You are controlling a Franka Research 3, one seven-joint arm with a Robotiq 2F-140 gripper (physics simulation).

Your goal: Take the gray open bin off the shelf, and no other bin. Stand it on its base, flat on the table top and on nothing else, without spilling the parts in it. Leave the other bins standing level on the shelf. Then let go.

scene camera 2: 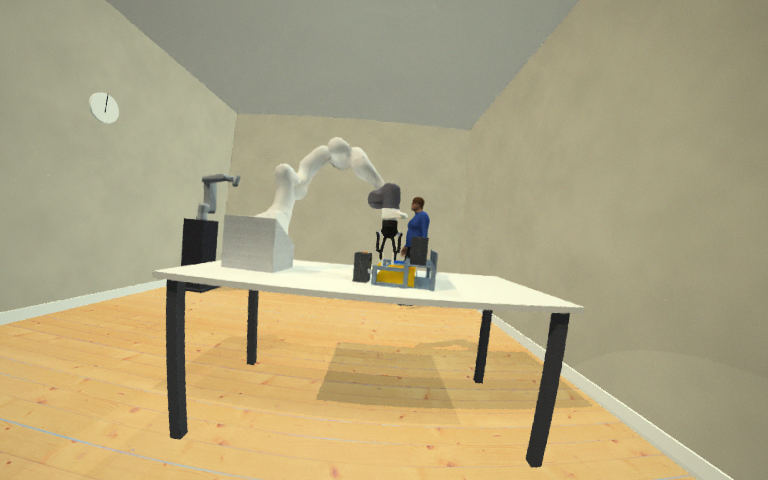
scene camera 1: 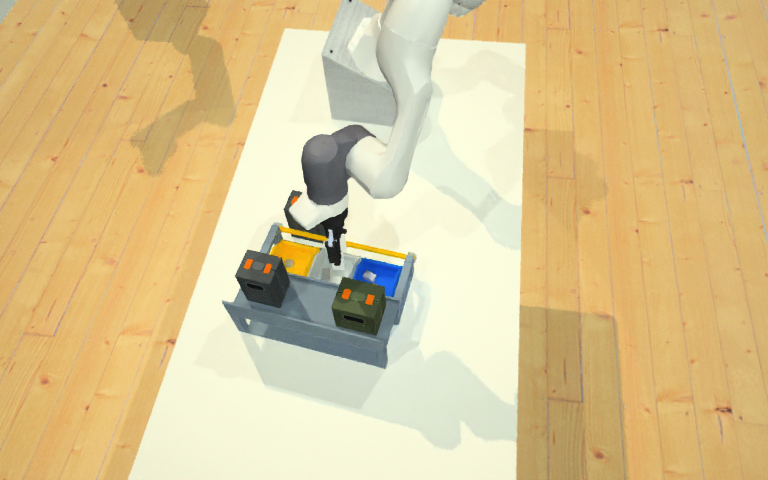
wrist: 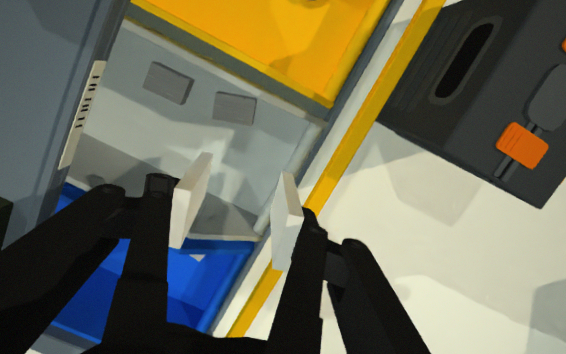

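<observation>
The gray open bin (scene camera 1: 320,266) (wrist: 250,145) sits level on the shelf (scene camera 1: 310,302) (scene camera 2: 433,272) (wrist: 40,115), between the yellow bin (scene camera 1: 300,257) (scene camera 2: 390,275) (wrist: 250,35) and the blue bin (scene camera 1: 387,276) (wrist: 200,280). Two gray block parts (wrist: 167,83) (wrist: 234,108) show inside it. My gripper (scene camera 1: 337,263) (scene camera 2: 389,258) (wrist: 242,183) points down, partly open and empty, over the end of the gray bin near the yellow bar. In the wrist view one pad is over the bin's inside and the other appears beside its end wall. Tip height against the rim is unclear.
The yellow bar (scene camera 1: 376,250) (wrist: 345,155) runs along the shelf. A dark case (scene camera 1: 263,280) (scene camera 2: 419,250) and a green case (scene camera 1: 359,305) stand on the shelf's upper part. Another dark case (scene camera 1: 294,215) (scene camera 2: 362,267) (wrist: 475,85) stands on the table (scene camera 1: 453,350) beyond the bar.
</observation>
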